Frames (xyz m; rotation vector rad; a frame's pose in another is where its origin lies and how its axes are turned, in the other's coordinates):
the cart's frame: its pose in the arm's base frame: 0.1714 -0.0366 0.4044 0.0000 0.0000 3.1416
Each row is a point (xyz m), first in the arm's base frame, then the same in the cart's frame.
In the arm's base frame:
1: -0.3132 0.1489 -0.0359
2: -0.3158 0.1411 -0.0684
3: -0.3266 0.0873 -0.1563
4: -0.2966 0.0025 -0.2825
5: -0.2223 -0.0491 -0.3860
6: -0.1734 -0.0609 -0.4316
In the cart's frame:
1: 0.4846 -0.1855 -0.4403
2: 0.4872 -0.1777 -0.4728
3: 0.4980 -0.1239 -0.5607
4: 0.4680 -0.0391 -0.6869
5: 0.3937 0.0125 -0.7904
6: 0.3448 0.0243 -0.8360

